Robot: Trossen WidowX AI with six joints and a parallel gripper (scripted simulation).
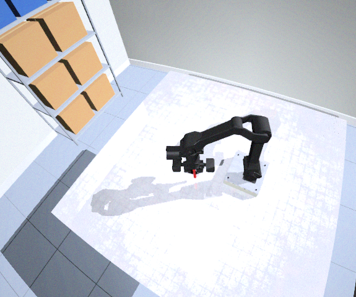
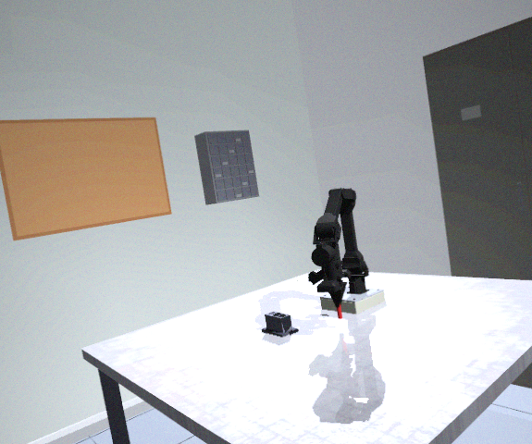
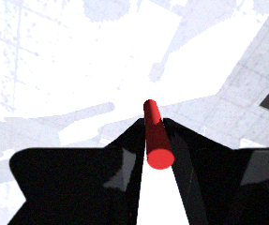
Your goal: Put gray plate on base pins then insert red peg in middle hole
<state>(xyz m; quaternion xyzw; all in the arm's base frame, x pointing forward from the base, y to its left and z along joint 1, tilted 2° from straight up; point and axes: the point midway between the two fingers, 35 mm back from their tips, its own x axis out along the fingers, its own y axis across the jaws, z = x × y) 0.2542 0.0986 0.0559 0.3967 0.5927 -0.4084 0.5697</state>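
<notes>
Right now the gray plate is 19 cm to the right of my gripper tip, 10 cm ahead of it and 3 cm below it. The rest, counted from my gripper tip: base (19 cm to the right, 10 cm ahead, 6 cm below); red peg (right at my gripper tip).
</notes>
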